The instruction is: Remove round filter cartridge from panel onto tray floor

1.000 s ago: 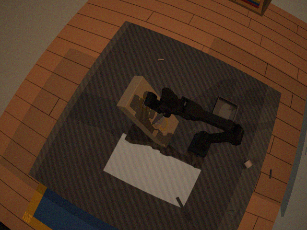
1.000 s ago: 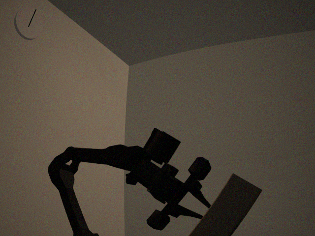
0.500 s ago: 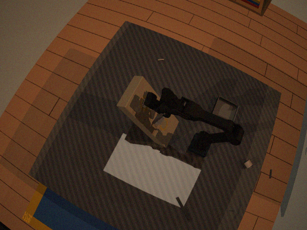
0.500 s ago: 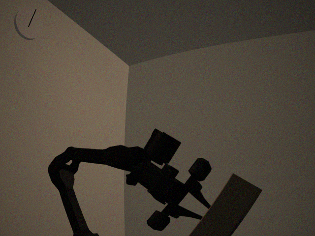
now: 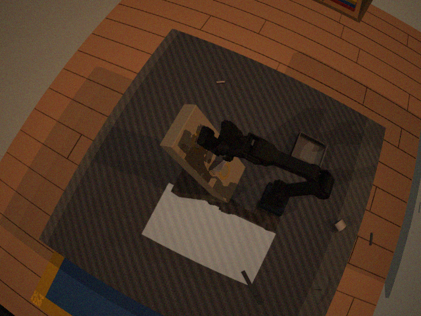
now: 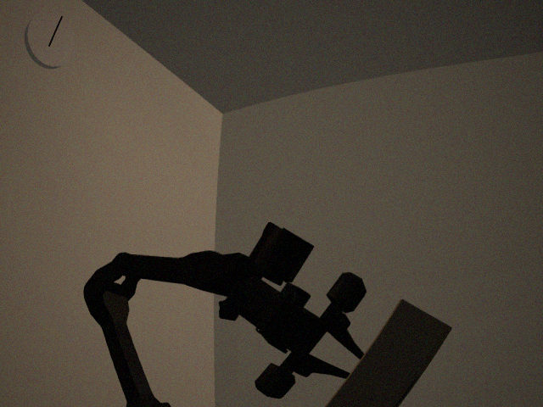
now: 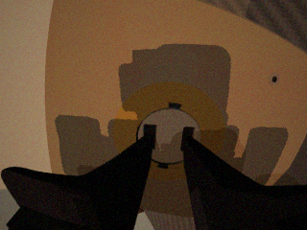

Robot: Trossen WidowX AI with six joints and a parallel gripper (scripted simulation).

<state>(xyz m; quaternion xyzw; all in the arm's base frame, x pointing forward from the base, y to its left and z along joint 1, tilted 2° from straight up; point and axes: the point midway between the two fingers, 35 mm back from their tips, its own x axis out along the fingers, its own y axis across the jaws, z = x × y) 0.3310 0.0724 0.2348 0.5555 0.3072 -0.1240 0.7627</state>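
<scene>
My gripper tip is 1 cm short of the round cartridge and 1 cm above it. The rest, counted from my gripper tip: small peg (18 cm ahead, 40 cm to the right, 26 cm below); then grey flap (8 cm behind, 2 cm to the right, 10 cm below); then tan service panel (3 cm behind, 1 cm to the right, 8 cm below).
</scene>
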